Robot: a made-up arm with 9 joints.
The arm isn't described. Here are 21 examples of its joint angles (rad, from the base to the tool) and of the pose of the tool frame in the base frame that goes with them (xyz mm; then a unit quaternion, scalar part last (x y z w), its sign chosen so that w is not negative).
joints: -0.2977 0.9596 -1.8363 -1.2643 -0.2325 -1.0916 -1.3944 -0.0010 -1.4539
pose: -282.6 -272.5 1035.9 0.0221 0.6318 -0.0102 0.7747
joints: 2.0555 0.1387 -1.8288 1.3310 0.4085 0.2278 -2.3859 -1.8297 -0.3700
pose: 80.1 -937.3 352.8 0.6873 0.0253 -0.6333 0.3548
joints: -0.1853 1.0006 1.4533 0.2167 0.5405 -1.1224 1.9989 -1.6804 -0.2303
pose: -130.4 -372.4 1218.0 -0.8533 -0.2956 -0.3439 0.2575
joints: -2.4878 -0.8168 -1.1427 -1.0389 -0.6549 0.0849 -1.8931 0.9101 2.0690
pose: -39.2 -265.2 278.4 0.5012 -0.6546 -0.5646 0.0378
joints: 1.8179 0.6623 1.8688 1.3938 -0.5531 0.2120 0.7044 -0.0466 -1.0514
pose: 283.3 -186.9 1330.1 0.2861 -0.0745 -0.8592 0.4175
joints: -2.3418 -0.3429 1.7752 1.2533 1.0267 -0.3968 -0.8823 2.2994 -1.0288
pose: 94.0 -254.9 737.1 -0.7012 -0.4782 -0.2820 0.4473
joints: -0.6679 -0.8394 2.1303 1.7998 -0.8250 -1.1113 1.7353 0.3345 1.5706
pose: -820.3 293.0 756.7 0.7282 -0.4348 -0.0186 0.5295
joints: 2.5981 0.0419 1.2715 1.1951 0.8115 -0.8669 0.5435 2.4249 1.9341
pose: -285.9 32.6 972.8 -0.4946 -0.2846 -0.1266 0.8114
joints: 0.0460 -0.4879 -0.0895 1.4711 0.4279 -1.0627 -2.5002 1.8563 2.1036
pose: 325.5 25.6 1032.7 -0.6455 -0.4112 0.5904 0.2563
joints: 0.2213 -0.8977 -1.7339 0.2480 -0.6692 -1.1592 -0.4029 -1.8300 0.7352
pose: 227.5 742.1 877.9 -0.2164 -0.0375 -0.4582 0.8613
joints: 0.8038 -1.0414 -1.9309 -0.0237 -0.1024 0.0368 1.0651 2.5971 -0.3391
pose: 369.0 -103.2 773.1 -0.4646 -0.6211 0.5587 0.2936
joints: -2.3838 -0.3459 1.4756 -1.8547 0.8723 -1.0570 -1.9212 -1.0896 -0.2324
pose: -1039.7 -13.3 799.1 -0.0742 -0.3961 -0.8556 0.3248
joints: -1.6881 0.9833 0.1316 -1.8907 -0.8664 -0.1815 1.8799 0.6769 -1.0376
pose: -874.5 504.8 1073.0 -0.6522 0.0061 0.3109 0.6913
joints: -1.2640 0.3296 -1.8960 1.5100 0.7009 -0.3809 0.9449 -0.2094 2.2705
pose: -883.2 746.1 957.0 -0.3523 0.7563 0.5471 0.0677
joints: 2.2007 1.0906 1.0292 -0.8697 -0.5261 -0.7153 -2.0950 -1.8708 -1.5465
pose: -533.5 -751.0 1282.8 0.0209 -0.4441 0.4255 0.7882
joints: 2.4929 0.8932 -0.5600 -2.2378 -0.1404 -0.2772 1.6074 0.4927 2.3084
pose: 190.0 -833.6 742.7 -0.8320 -0.2878 -0.4708 0.0569
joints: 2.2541 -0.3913 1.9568 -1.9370 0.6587 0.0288 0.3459 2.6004 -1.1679
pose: -200.8 -807.5 216.9 -0.7156 -0.0390 -0.5591 0.4168
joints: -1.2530 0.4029 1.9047 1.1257 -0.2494 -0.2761 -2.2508 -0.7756 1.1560
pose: -689.3 -259.4 1060.1 -0.4321 -0.2228 -0.8651 0.1235
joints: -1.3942 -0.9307 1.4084 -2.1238 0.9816 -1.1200 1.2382 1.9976 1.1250
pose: -601.1 746.5 522.8 -0.6439 -0.4355 -0.0240 0.6286
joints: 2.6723 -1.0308 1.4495 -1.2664 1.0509 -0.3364 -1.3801 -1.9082 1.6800
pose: -112.2 -744.7 -151.8 -0.7506 -0.3050 0.5098 0.2891
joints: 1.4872 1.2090 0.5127 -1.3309 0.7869 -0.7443 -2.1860 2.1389 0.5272
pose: -39.6 -359.8 1550.3 -0.2499 -0.8966 -0.3608 0.0591
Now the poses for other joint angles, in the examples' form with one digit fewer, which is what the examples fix.
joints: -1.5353 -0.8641 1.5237 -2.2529 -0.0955 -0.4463 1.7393 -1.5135 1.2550
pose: -306 772 842 -0.636 0.638 0.433 0.019
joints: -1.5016 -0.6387 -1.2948 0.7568 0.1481 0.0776 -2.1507 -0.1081 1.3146
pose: -456 592 894 0.201 -0.772 0.286 0.530
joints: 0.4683 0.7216 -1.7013 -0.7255 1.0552 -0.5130 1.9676 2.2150 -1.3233
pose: -16 -460 981 -0.452 -0.890 0.038 0.039
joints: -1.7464 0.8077 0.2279 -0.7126 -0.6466 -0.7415 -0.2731 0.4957 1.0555
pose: -770 -75 1330 -0.251 -0.301 -0.097 0.915
